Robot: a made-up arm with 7 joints.
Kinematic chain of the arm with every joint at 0, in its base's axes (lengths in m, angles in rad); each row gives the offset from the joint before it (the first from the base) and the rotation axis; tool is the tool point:
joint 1: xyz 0 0 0.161 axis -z
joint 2: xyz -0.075 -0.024 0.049 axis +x
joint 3: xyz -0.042 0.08 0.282 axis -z
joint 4: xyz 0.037 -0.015 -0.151 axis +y
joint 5: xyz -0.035 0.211 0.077 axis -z
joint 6: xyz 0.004 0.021 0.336 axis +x
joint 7: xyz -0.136 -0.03 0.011 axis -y
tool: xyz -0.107 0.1 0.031
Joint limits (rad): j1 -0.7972..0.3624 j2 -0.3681..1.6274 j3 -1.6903..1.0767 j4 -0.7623..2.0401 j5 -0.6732..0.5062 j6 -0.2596..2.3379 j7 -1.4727..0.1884
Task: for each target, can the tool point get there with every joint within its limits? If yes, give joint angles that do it. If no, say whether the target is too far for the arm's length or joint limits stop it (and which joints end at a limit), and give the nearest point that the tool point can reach.
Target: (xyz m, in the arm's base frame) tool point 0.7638 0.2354 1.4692
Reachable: no: too far | nearest point 0.3513 0.0511 0.8839 | short by 0.739 m
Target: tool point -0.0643 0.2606 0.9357
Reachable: yes | joints -0.0709 0.3334 -0.8928 0.9547 -0.3676 0.1780 -1.3376
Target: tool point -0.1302 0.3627 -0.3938
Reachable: no: joint limits stop it (at a limit: joint 2, joint 4, joint 5, joint 7) | nearest point -0.1737 0.4839 -0.0349 | short by 0.381 m
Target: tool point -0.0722 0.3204 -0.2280
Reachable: no: joint limits stop it (at a limit: joint 2, joint 4, joint 5, joint 7) | nearest point -0.1016 0.4511 -0.0098 | short by 0.256 m
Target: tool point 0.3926 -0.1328 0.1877
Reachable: yes | joints -0.1764 1.3728 0.3014 1.7909 -0.5305 1.9032 -0.8357
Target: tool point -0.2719 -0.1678 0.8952
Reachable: yes | joints 0.1279 0.4966 -0.5477 0.1912 0.0162 1.1217 -0.9429
